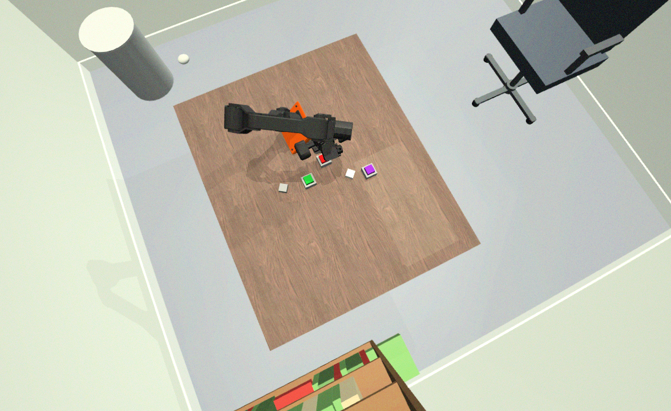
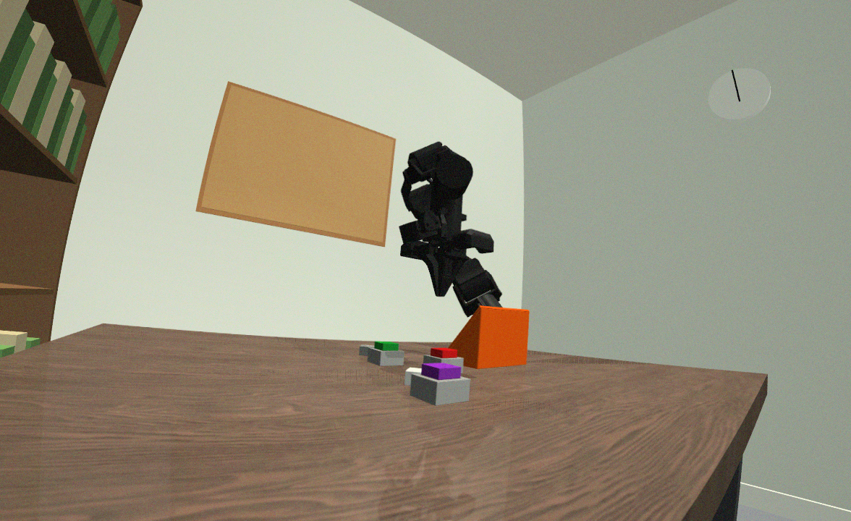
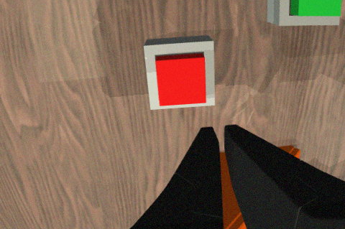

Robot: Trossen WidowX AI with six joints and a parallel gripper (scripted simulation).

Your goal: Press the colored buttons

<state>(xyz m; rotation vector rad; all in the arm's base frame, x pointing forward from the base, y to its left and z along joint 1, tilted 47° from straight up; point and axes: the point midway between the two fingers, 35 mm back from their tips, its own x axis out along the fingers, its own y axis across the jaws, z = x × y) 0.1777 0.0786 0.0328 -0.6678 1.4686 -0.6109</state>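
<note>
My gripper tip is now 10 mm past the red button, 10 mm to the right of it and 90 mm above it. From my gripper tip the other things lie so: purple button: 110 mm ahead, 160 mm to the left, 90 mm below; green button: 50 mm ahead, 80 mm to the right, 90 mm below; white block: 90 mm ahead, 80 mm to the left, 120 mm below.
</note>
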